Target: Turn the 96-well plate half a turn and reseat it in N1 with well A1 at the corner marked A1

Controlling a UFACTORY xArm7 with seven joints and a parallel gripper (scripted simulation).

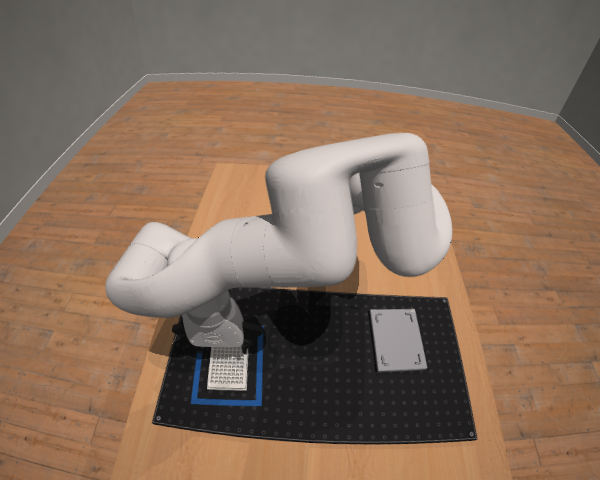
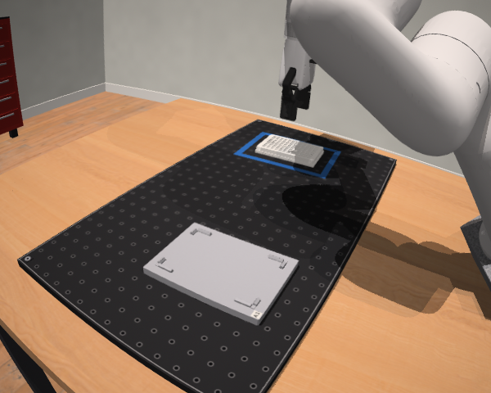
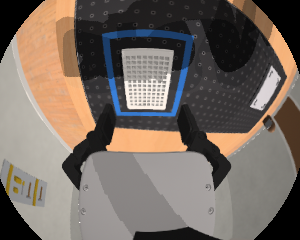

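Right now the white 96-well plate is 9 cm below my hand. From my hand the other things lie so: grey plate nest N1: 37 cm to the left, 16 cm behind, 9 cm below; A1 label: 40 cm to the left, 24 cm behind, 9 cm below.
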